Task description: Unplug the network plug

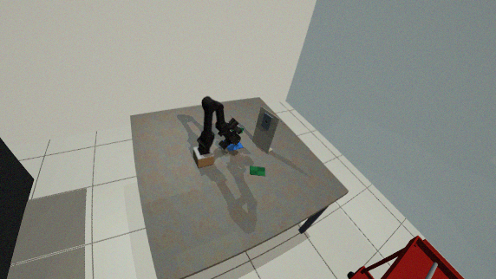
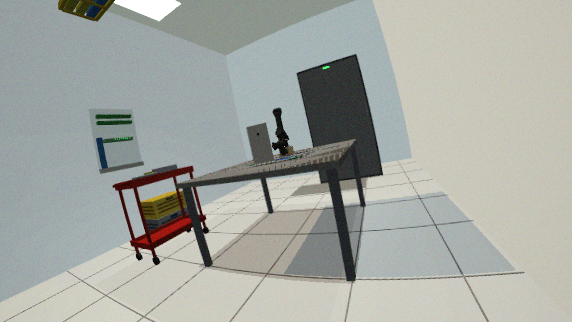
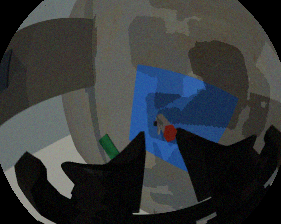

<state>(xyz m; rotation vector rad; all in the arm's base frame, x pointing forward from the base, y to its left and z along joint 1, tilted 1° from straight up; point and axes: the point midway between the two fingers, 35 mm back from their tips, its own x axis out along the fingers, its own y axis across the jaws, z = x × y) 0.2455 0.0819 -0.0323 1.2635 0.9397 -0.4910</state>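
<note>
The red plug is 1 cm below my gripper tip. From my gripper tip the other things lie so: upright grey panel 19 cm ahead, 13 cm above, 8 cm to the right; blue marked square 2 cm below.
</note>
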